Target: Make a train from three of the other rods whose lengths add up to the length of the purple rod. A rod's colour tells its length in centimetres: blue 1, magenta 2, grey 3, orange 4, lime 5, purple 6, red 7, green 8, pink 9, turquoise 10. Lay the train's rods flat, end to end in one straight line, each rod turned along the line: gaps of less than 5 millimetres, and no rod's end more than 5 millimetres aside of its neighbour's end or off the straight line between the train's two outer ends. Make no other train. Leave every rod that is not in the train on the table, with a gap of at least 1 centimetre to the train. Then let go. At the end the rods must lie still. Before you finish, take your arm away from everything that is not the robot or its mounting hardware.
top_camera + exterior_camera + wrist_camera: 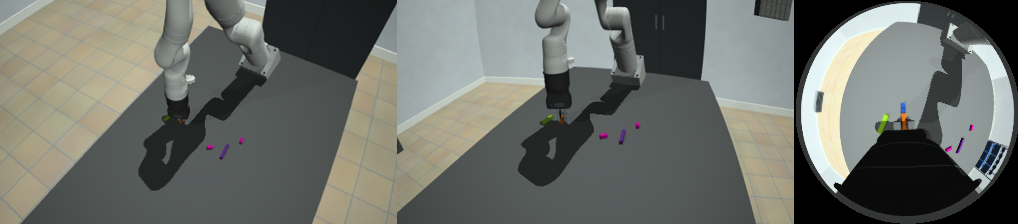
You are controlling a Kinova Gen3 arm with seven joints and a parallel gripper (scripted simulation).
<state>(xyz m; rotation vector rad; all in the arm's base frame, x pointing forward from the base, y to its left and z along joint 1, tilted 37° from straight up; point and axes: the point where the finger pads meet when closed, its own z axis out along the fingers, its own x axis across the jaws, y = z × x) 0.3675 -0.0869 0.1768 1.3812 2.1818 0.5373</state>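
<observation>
My hand is 10 mm above the orange rod. The rest, counted from my hand: lime rod: 30 mm ahead, 50 mm to the right, 10 mm below; purple rod: 10 mm ahead, 220 mm to the left, 10 mm below.
</observation>
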